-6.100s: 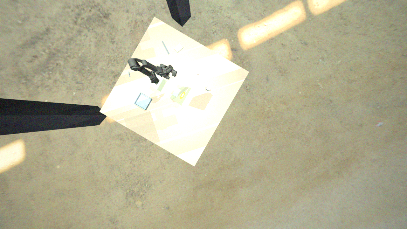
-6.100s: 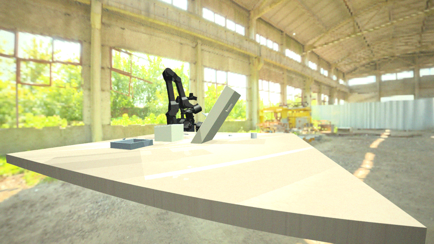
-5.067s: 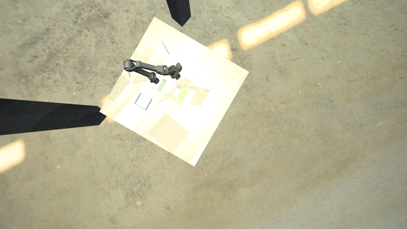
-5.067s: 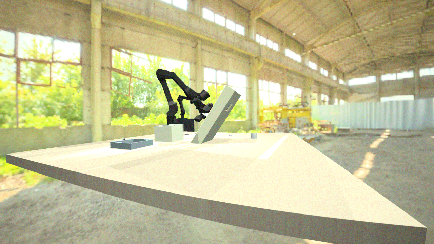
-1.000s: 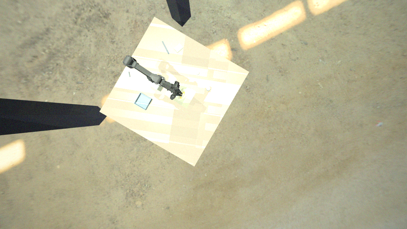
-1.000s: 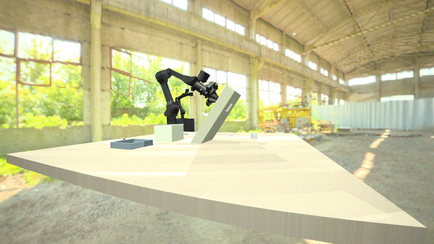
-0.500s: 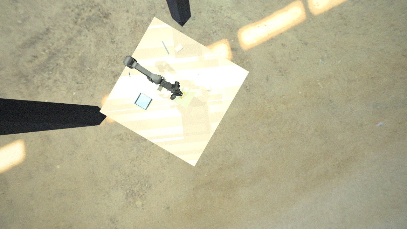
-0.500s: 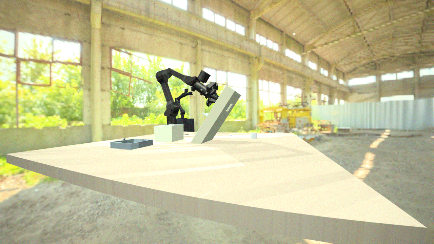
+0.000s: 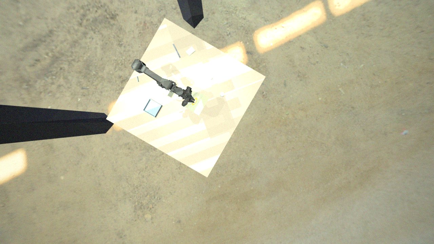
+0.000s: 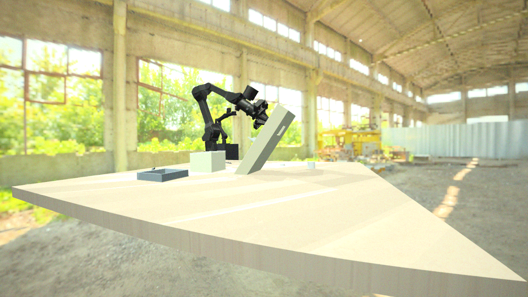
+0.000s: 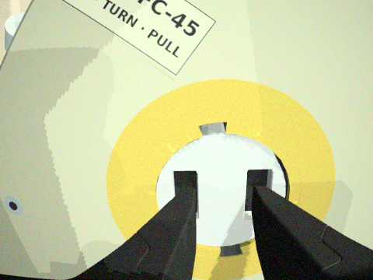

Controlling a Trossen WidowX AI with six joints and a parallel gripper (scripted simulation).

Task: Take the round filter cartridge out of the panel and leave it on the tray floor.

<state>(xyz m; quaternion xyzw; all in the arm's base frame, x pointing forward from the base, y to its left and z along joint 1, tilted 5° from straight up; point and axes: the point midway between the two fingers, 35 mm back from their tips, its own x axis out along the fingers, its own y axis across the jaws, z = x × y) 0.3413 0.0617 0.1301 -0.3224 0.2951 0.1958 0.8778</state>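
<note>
The round filter cartridge is 1 cm ahead of my gripper tip and 1 cm below it. From my gripper tip the other things lie so: white square 46 cm behind, 39 cm to the left, 24 cm below; then service panel 3 cm behind, 1 cm to the right, 8 cm below; then blue-grey tray 36 cm behind, 35 cm to the right, 24 cm below.
</note>
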